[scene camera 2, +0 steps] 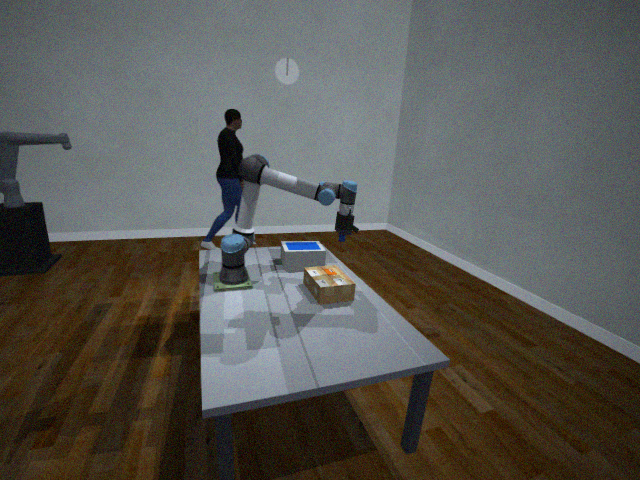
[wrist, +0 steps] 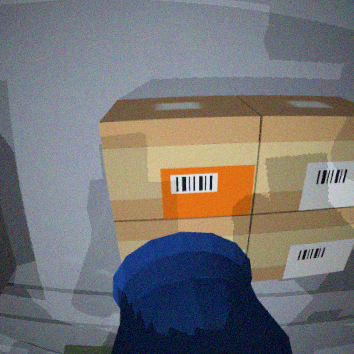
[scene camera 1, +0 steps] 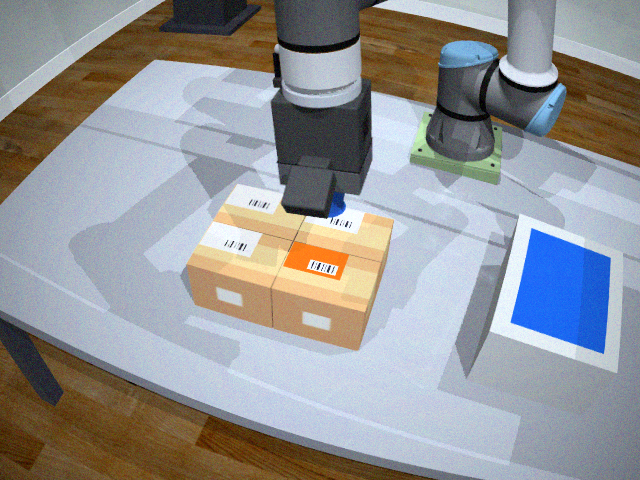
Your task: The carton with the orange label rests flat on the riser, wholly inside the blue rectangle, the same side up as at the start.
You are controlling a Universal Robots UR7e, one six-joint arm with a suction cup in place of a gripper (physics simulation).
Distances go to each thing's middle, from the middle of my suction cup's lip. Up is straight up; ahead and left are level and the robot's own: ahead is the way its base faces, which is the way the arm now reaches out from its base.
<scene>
My suction cup is now 34 cm to the right of the white riser (scene camera 2: pixel 295 255), 21 cm above it and 10 cm past it.
</scene>
